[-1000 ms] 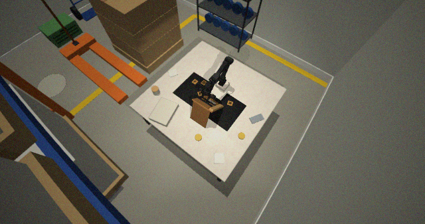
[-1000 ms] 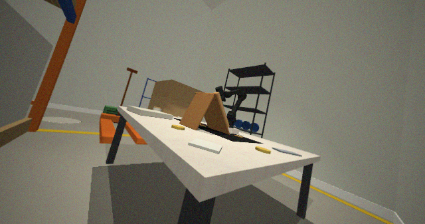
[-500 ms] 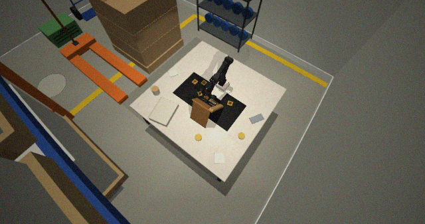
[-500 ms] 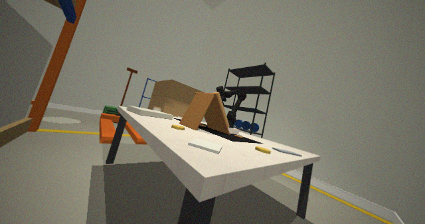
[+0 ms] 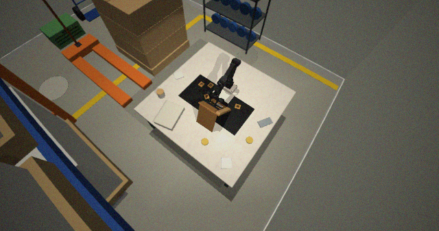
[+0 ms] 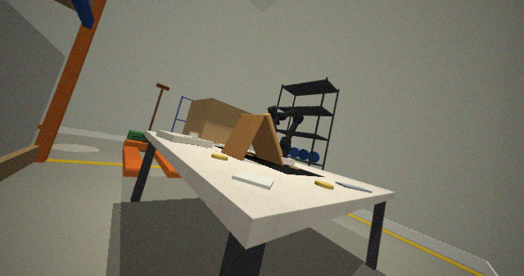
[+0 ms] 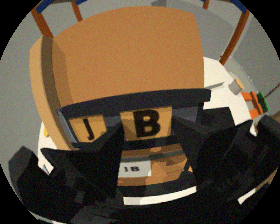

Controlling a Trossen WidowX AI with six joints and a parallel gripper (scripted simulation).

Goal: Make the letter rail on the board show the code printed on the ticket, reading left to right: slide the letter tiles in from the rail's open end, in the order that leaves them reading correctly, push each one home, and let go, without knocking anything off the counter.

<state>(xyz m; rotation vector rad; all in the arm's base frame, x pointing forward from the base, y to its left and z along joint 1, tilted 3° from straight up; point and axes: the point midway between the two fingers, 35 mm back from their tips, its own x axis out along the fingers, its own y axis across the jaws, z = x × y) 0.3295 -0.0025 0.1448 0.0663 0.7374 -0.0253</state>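
Now: the white ticket 70 mm behind my gripper tip, 40 mm to the left of it and 80 mm below it. The rest, counted from my gripper tip: black mat 150 mm behind, 20 mm to the right, 160 mm below; then grey card 200 mm behind, 540 mm to the left, 160 mm below.
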